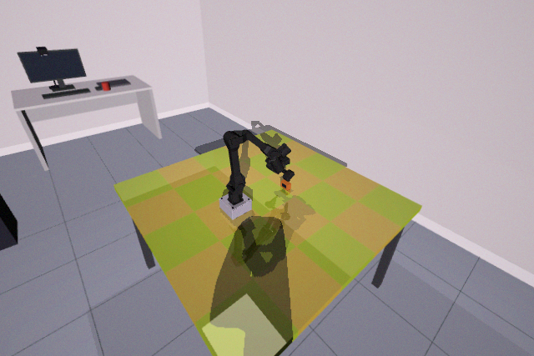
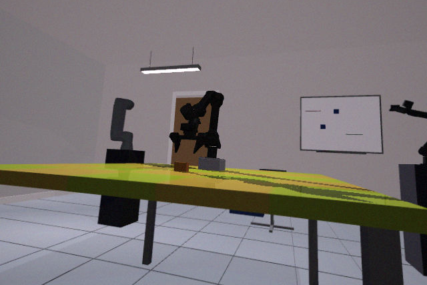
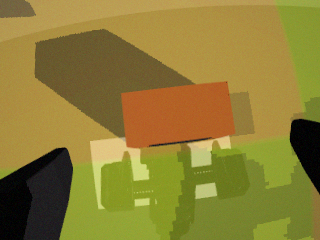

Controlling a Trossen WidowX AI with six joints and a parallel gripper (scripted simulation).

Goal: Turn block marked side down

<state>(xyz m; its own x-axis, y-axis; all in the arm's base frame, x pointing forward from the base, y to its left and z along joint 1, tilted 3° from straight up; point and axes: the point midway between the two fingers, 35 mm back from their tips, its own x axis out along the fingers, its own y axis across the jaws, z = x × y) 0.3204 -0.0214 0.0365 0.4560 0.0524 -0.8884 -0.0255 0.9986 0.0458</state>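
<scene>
Now: the block 10 mm ahead of my gripper tip and 60 mm below it.
</scene>
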